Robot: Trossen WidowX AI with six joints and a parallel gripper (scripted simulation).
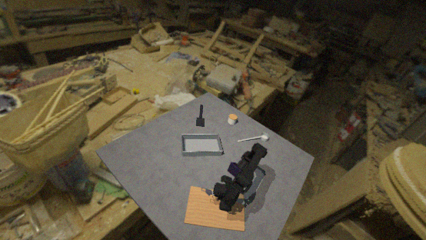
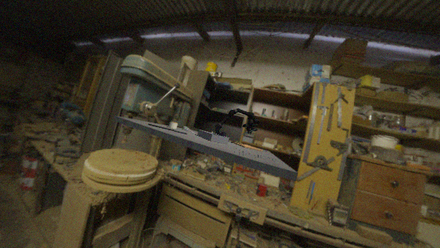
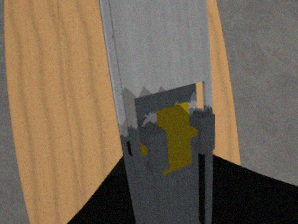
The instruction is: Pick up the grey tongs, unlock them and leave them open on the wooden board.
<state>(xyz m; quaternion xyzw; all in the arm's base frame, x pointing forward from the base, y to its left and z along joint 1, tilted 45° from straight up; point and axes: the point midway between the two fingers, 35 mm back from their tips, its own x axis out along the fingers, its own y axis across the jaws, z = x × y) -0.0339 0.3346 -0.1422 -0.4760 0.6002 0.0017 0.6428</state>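
Right now my gripper tip is 1 cm short of the yellow lock piece, 1 cm to the right of it and 4 cm below it. Also, from my gripper tip: grey roasting tin: 38 cm ahead, 32 cm to the right, 13 cm below; then black brush-like tool: 64 cm ahead, 60 cm to the right, 15 cm below; then wooden board: 1 cm behind, 1 cm to the right, 15 cm below.
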